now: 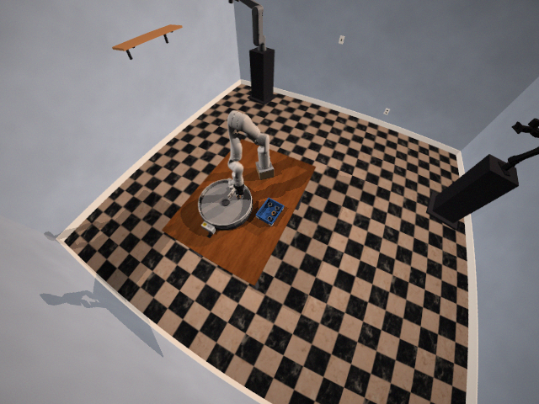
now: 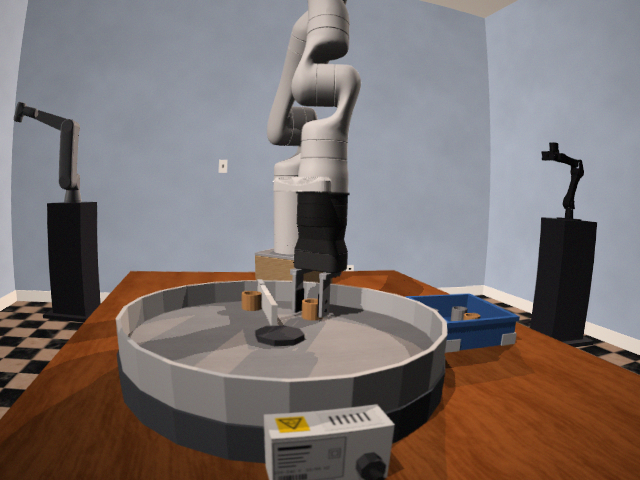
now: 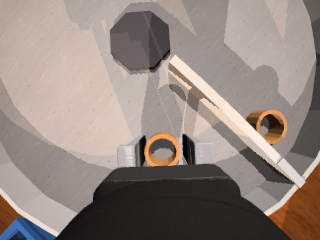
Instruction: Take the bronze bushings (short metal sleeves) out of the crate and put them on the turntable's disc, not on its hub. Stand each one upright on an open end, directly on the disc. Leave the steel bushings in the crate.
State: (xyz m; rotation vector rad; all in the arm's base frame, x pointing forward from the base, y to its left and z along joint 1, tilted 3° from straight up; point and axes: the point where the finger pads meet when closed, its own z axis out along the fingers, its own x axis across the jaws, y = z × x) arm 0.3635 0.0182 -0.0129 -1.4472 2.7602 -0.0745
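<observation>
My gripper is now 7 cm past the blue crate, 27 cm to the right of it and 5 cm above it. Round my hand: grey disc 10 cm ahead, 4 cm to the right, 2 cm below.
</observation>
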